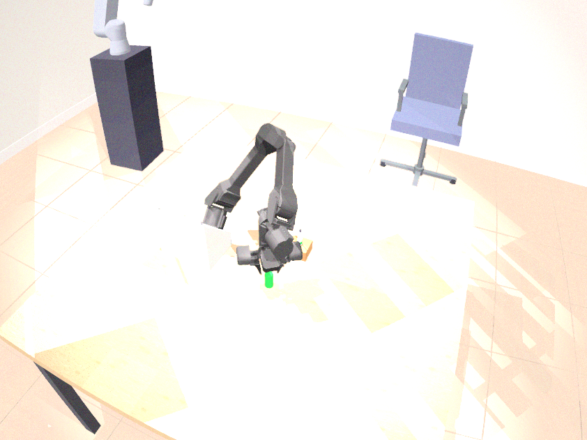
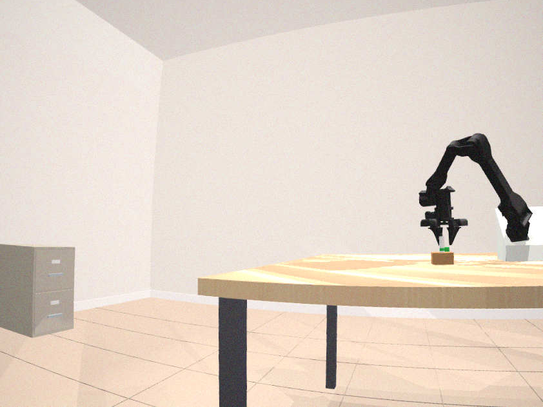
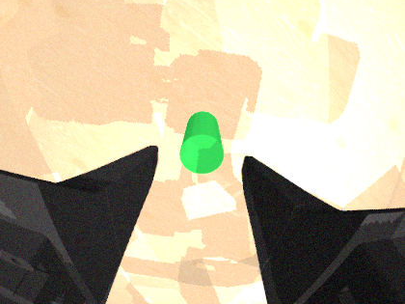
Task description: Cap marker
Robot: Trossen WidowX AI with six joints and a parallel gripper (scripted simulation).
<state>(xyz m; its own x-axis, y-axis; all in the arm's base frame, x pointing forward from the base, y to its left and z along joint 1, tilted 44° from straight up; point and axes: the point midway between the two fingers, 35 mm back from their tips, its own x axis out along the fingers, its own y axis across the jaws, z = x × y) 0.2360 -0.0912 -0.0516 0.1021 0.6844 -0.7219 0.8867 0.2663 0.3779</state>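
My gripper tip is now 3 cm above the green cap. Round my gripper tip: wooden holder block: 4 cm ahead, 17 cm to the left, 4 cm below.
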